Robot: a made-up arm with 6 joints.
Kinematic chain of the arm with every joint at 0, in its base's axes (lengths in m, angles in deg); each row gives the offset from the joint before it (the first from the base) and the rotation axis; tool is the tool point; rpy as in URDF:
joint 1: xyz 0 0 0.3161 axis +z
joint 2: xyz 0 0 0 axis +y
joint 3: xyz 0.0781 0 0.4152 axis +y
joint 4: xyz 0.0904 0 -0.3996 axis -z
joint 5: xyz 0 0 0 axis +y
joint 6: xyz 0.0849 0 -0.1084 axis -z
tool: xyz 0 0 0 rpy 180 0 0
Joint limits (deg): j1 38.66..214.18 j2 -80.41..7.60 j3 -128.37..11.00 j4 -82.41..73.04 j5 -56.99..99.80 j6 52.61..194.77
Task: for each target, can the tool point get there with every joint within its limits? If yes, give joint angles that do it. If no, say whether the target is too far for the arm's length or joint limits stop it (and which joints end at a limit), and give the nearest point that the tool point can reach.
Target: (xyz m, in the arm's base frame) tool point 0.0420 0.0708 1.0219
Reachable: yes | joints 123.85 -55.30 -70.28 58.32 -1.28 135.29
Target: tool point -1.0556 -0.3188 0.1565
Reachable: no: too far | nearest point -0.5804 -0.1753 0.4434 | short by 0.573 m
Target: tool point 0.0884 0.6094 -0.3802
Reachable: no: joint limits stop it (at a limit: joint 2) | nearest point 0.0507 0.3493 0.2164 | short by 0.652 m
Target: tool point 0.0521 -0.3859 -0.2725
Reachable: no: joint limits stop it (at a limit: joint 1, joint 2) | nearest point -0.0879 -0.1453 0.1900 | short by 0.540 m
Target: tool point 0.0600 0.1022 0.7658
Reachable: yes | joints 66.39 -70.31 -39.20 -26.03 51.51 175.38
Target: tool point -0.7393 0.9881 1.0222
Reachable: no: too far | nearest point -0.3953 0.5284 0.8633 | short by 0.596 m
